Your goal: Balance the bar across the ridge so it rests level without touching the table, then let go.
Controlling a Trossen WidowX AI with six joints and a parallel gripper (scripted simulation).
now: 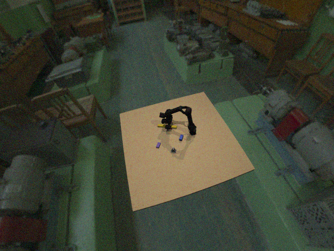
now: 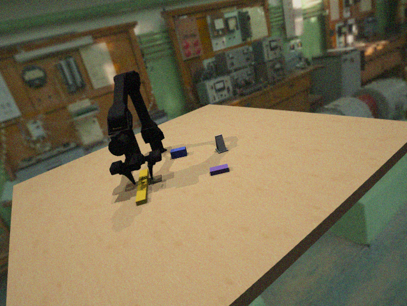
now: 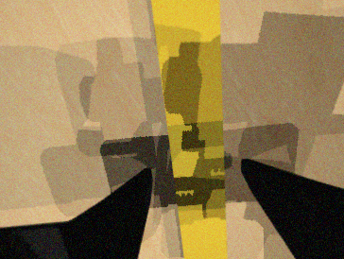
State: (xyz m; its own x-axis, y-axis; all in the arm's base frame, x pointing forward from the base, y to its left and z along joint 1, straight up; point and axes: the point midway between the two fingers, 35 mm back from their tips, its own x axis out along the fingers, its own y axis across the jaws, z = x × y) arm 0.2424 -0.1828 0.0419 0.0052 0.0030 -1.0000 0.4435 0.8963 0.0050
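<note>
The yellow bar is 20 mm ahead of my gripper tip and 10 mm to the right of it. Also, from my gripper tip: blue block: 210 mm to the left, 80 mm behind, 10 mm above; then purple block: 220 mm to the left, 200 mm ahead.
</note>
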